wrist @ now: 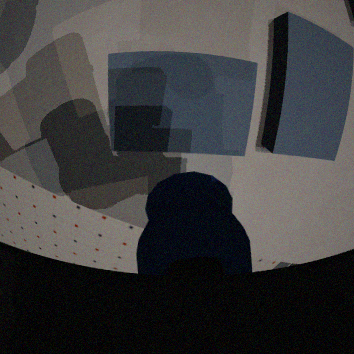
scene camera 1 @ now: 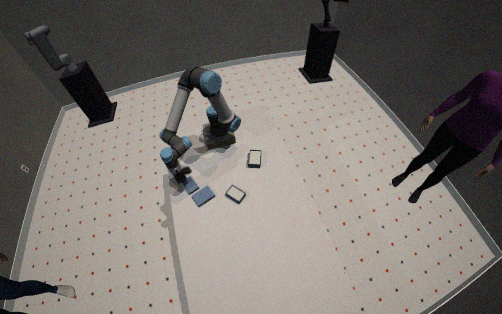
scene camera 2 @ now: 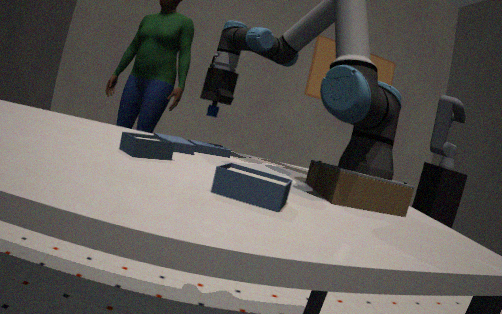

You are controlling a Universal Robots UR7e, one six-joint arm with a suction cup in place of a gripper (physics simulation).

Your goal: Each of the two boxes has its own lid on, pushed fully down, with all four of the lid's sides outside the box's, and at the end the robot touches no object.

Scene:
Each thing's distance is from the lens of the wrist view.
suction cup (wrist: 189,214): 0.05 m
larger blue-grey lid (wrist: 302,117): 0.18 m
smaller blue-grey lid (wrist: 169,101): 0.14 m
The marked spots on the smaller blue-grey lid and the suction cup are 0.11 m apart.

